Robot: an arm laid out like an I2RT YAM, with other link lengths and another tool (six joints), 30 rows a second.
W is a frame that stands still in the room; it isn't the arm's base.
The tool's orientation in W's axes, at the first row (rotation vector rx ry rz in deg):
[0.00, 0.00, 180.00]
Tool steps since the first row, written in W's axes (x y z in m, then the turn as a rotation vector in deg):
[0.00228, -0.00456, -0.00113, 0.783, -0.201, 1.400]
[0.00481, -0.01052, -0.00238, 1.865, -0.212, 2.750]
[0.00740, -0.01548, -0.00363, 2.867, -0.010, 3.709]
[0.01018, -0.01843, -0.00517, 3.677, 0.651, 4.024]
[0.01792, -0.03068, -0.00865, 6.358, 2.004, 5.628]
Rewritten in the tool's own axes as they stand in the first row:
[-0.00228, 0.00456, -0.00113, -0.783, 0.201, 1.400]
[-0.00481, 0.01052, -0.00238, -1.865, 0.212, 2.750]
[-0.00740, 0.01548, -0.00363, -2.867, 0.010, 3.709]
[-0.01018, 0.01843, -0.00517, -3.677, -0.651, 4.024]
[-0.01792, 0.03068, -0.00865, -6.358, -2.004, 5.628]

